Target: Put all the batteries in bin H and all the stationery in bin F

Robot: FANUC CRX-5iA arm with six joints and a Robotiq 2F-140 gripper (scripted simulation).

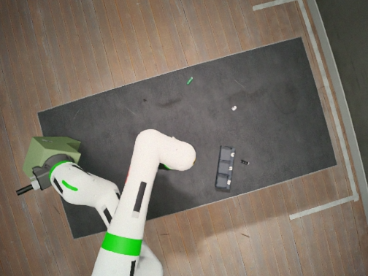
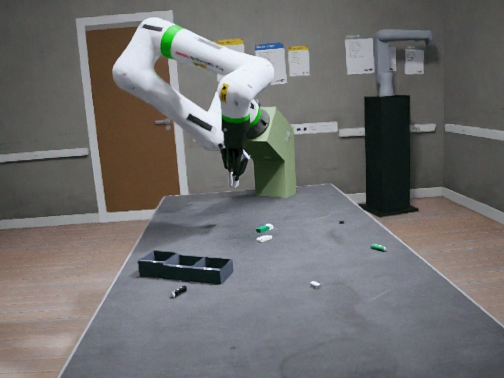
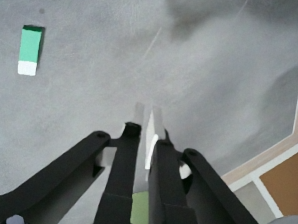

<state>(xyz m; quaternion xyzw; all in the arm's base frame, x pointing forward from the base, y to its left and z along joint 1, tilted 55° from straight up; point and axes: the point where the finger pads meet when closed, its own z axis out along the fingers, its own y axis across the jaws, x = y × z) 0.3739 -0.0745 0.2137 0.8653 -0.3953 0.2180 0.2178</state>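
Right now my hand is 360 mm short of the tray, 240 mm to the left of it and 160 mm above it. Also, from my hand: tiny black item 120 mm ahead, 360 mm to the left, 180 mm below; then green-and-white block 60 mm ahead, 90 mm to the left, 180 mm below; then white eraser-like piece 170 mm ahead, 50 mm to the left, 180 mm below.
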